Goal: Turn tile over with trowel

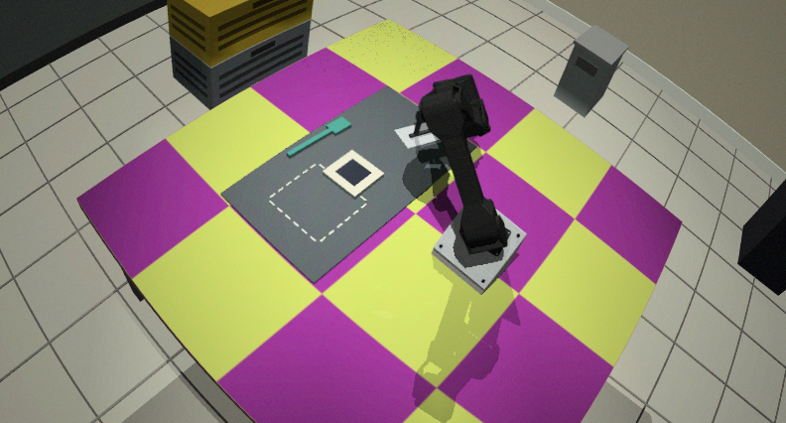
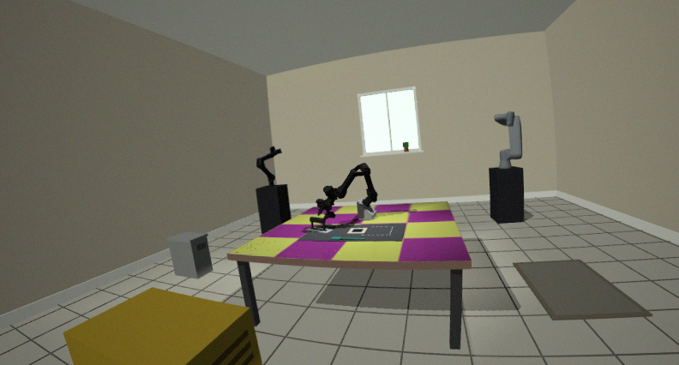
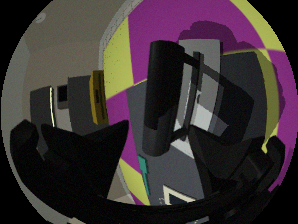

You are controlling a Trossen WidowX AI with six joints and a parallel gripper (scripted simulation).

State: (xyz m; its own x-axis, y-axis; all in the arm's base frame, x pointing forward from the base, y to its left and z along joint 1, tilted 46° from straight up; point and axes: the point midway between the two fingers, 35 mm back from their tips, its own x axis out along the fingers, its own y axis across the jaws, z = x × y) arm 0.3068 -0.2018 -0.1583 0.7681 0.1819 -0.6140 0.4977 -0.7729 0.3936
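My gripper tip is 60 mm short of the tile, 260 mm to the right of it and 80 mm above it. Round my gripper tip: teal trowel: 200 mm ahead, 200 mm to the left, 80 mm below; grey mat: 70 mm ahead, 240 mm to the left, 100 mm below.
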